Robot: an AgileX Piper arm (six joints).
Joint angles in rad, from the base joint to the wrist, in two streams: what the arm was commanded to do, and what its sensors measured. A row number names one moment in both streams.
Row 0, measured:
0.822, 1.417, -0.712, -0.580, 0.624, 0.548
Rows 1 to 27, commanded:
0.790, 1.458, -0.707, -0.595, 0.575, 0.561
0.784, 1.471, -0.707, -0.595, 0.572, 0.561
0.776, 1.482, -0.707, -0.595, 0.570, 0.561
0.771, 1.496, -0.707, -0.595, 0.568, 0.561
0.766, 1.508, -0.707, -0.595, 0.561, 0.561
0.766, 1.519, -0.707, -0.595, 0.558, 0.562
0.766, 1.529, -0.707, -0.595, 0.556, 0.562
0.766, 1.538, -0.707, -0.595, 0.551, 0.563
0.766, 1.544, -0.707, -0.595, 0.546, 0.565
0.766, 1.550, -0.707, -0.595, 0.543, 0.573
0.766, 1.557, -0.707, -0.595, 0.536, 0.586
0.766, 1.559, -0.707, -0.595, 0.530, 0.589
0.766, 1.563, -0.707, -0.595, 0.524, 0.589
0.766, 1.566, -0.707, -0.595, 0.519, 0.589
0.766, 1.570, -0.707, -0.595, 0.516, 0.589
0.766, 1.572, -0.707, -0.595, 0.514, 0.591
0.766, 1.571, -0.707, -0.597, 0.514, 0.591
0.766, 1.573, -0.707, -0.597, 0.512, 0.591
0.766, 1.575, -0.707, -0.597, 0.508, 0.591
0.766, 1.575, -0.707, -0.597, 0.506, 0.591
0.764, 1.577, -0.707, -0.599, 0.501, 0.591
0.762, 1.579, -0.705, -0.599, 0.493, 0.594
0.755, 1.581, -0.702, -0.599, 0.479, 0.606
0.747, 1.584, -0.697, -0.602, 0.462, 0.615
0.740, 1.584, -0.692, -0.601, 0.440, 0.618
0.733, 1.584, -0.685, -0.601, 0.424, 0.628
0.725, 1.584, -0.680, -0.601, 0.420, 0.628
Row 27, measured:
0.754, 1.581, -0.701, -0.586, 0.465, 0.605
